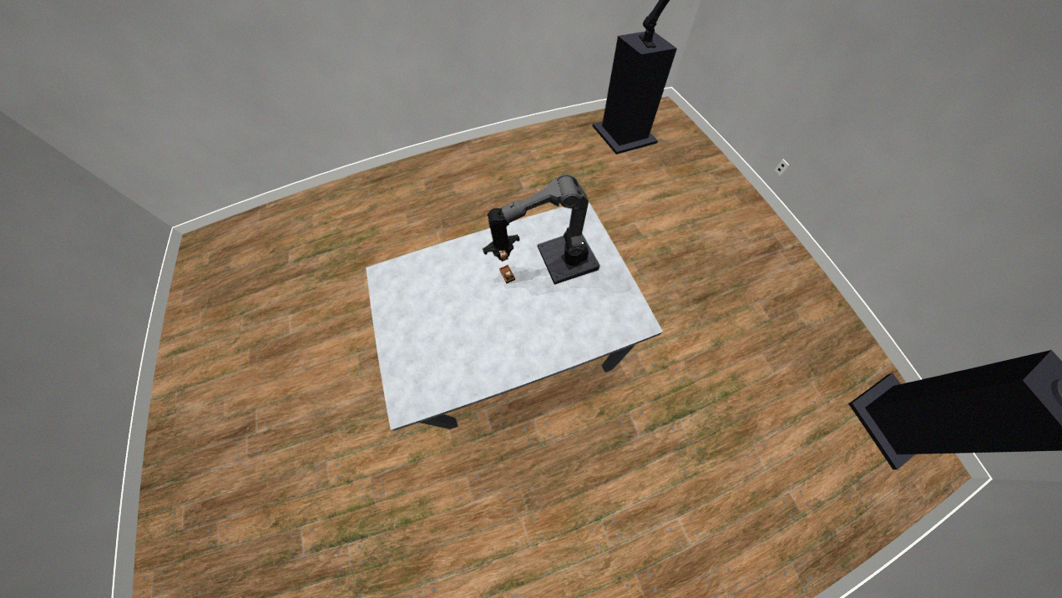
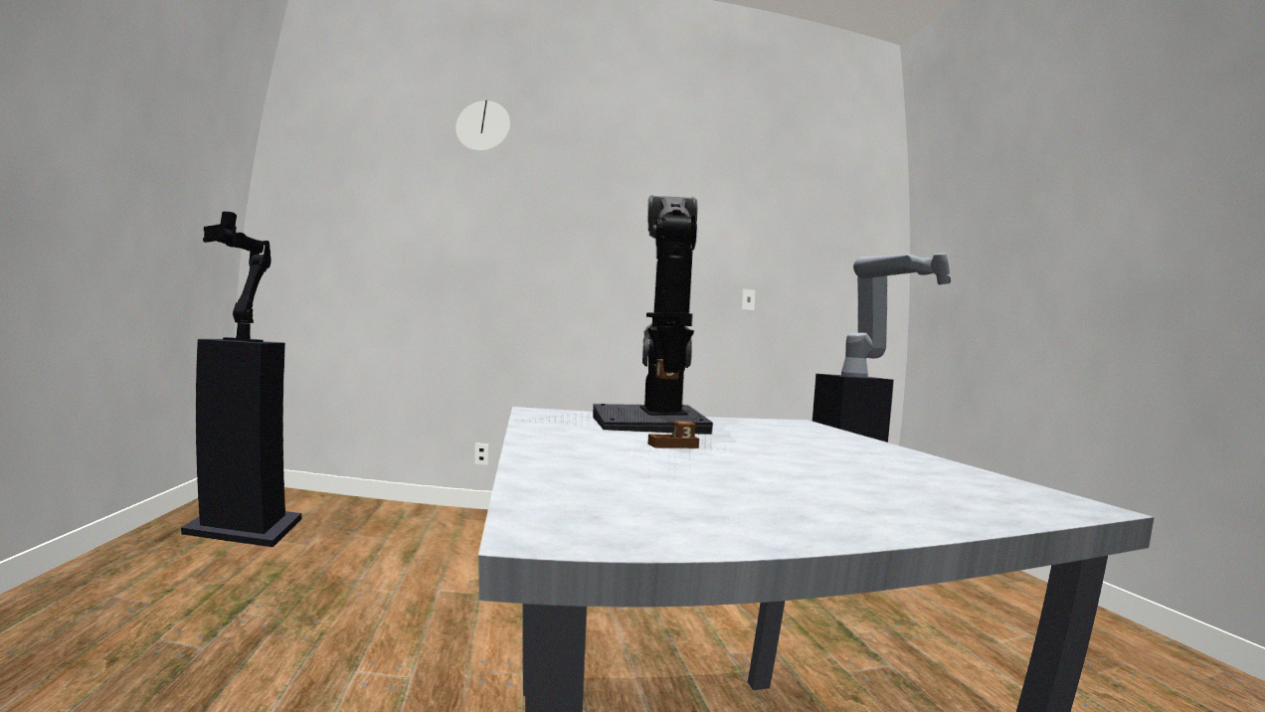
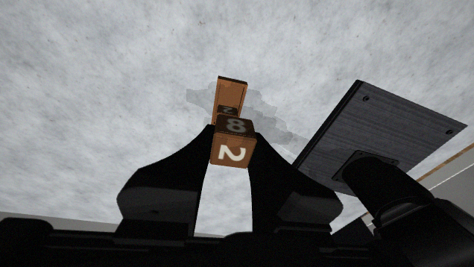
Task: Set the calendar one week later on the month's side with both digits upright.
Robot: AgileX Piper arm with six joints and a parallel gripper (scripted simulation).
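My hand is 3 cm to the right of the brown cube and 10 cm above it. From my hand the other things lie so: tray 2 cm to the left, 12 cm below.
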